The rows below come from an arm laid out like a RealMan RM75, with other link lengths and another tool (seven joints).
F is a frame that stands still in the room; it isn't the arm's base.
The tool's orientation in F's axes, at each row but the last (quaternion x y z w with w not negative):
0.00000, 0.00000, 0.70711, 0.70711
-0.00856, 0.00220, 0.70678, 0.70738
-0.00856, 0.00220, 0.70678, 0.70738
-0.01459, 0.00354, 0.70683, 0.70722
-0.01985, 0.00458, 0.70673, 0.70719
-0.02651, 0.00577, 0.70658, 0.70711
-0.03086, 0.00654, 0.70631, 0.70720
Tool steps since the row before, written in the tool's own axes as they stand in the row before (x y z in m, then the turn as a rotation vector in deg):
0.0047, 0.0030, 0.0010, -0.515, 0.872, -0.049
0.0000, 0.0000, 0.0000, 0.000, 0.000, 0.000
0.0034, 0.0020, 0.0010, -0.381, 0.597, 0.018
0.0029, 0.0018, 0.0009, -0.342, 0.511, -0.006
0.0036, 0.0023, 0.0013, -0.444, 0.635, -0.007
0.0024, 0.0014, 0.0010, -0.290, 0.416, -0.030
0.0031, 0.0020, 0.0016, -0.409, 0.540, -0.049
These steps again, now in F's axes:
-0.0030, 0.0047, 0.0010, -0.872, -0.515, -0.049
0.0000, 0.0000, 0.0000, 0.000, 0.000, 0.000
-0.0020, 0.0034, 0.0009, -0.597, -0.380, 0.018
-0.0018, 0.0029, 0.0008, -0.511, -0.342, -0.005
-0.0023, 0.0036, 0.0011, -0.635, -0.444, -0.005
-0.0014, 0.0024, 0.0008, -0.415, -0.291, -0.029
-0.0020, 0.0032, 0.0014, -0.539, -0.411, -0.046

